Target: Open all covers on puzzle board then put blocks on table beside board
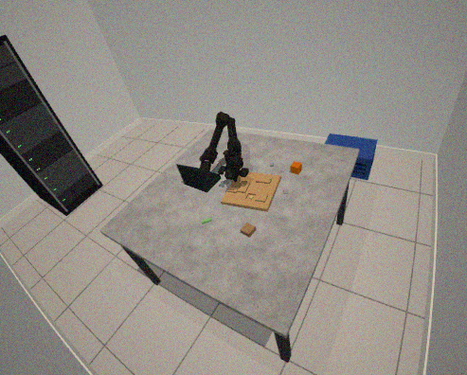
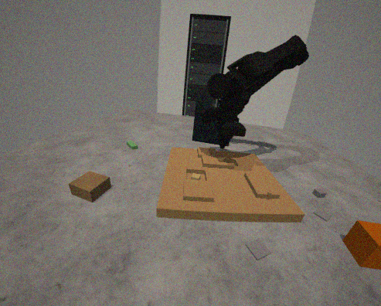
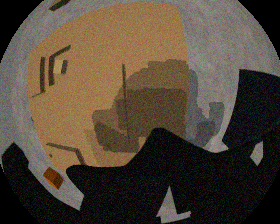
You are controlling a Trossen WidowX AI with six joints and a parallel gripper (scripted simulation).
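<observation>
The tan puzzle board is 10 cm ahead of my gripper tip, 3 cm to the left of it and 3 cm below it. Round my gripper tip: small green piece (32 cm to the right, 4 cm below); orange cube (28 cm ahead, 29 cm to the left, 2 cm below); brown block (26 cm ahead, 27 cm to the right, 3 cm below).
</observation>
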